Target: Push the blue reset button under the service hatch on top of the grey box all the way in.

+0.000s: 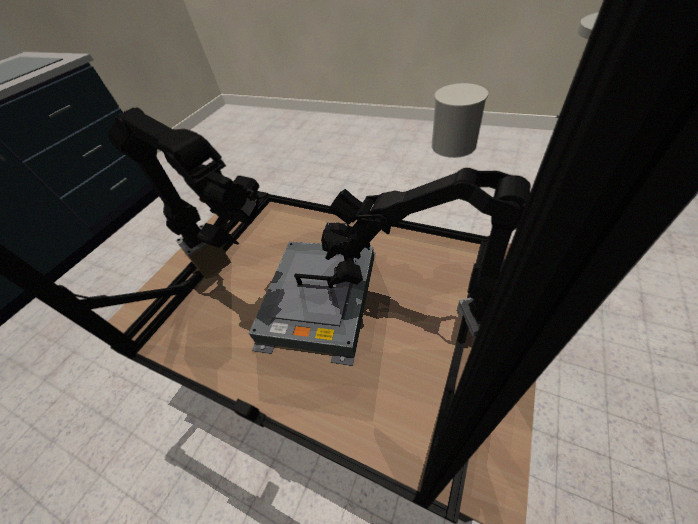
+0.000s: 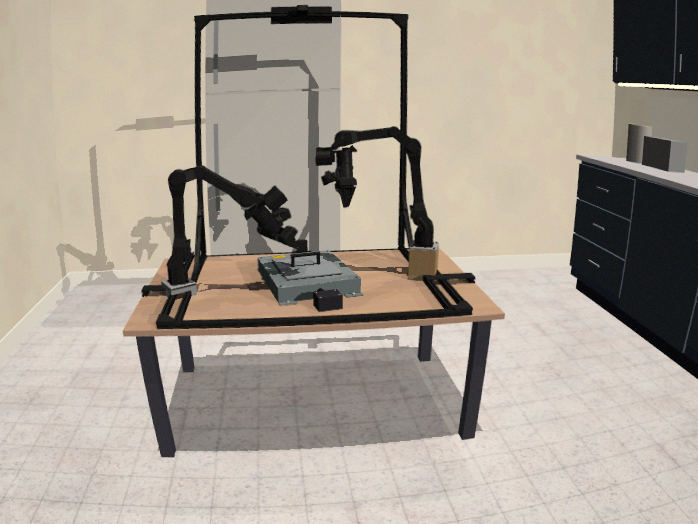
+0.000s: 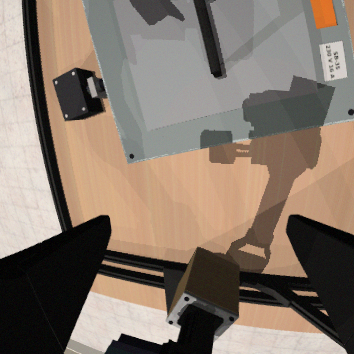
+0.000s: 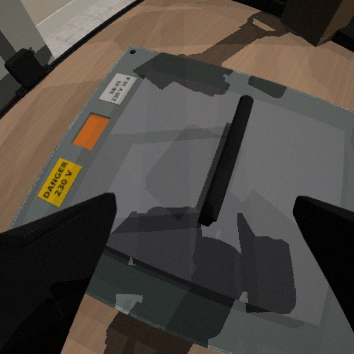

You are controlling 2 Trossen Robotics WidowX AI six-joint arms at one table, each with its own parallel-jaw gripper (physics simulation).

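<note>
The grey box (image 1: 304, 341) (image 2: 321, 289) (image 3: 172, 144) lies on the table. Its service hatch (image 1: 324, 309) (image 2: 315, 270) (image 3: 165, 80) (image 4: 300, 150) lies closed on top, with a black bar handle (image 1: 314, 276) (image 2: 305, 254) (image 3: 209, 42) (image 4: 230, 157). The blue button does not show; the hatch hides it. My right gripper (image 1: 329, 267) (image 2: 304, 247) (image 4: 206, 203) is open and empty, low over the hatch, close to one end of the handle; contact cannot be told. My left gripper (image 1: 243, 228) (image 2: 346, 204) (image 3: 199, 223) is open and empty, high above the table beside the box.
A small black block (image 2: 328, 299) (image 3: 77, 94) stands against one side of the box. Orange (image 1: 301, 331) and yellow (image 1: 324, 333) (image 4: 60, 182) labels mark the opposite edge. A brown block (image 1: 209, 260) (image 2: 422, 263) carries the left arm. Black frame bars edge the table.
</note>
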